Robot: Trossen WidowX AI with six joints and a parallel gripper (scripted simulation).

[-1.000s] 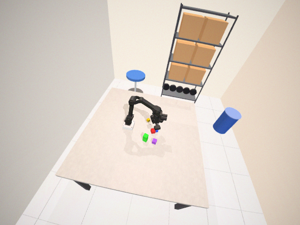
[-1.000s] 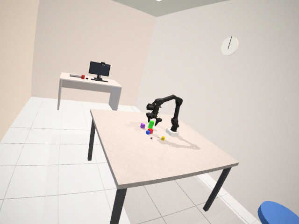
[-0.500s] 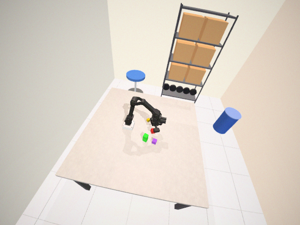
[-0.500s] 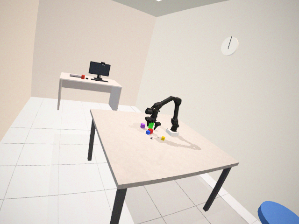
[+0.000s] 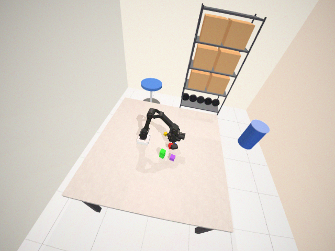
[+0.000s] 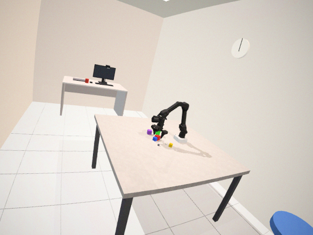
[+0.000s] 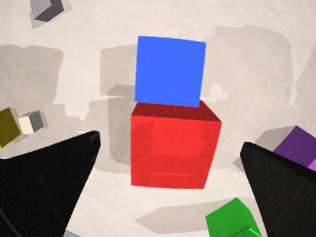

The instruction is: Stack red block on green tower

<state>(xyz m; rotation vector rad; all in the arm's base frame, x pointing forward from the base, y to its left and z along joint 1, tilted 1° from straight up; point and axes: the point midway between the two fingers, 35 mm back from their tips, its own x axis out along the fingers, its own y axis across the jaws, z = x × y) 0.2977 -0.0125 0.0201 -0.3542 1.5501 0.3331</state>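
Right now the red block is 1 cm below my gripper tip. The rest, counted from my gripper tip: blue block 3 cm ahead, 2 cm to the left, 1 cm below; then small grey block 13 cm to the left, 4 cm ahead, 2 cm below; then purple block 13 cm to the right, 4 cm ahead, 1 cm below.
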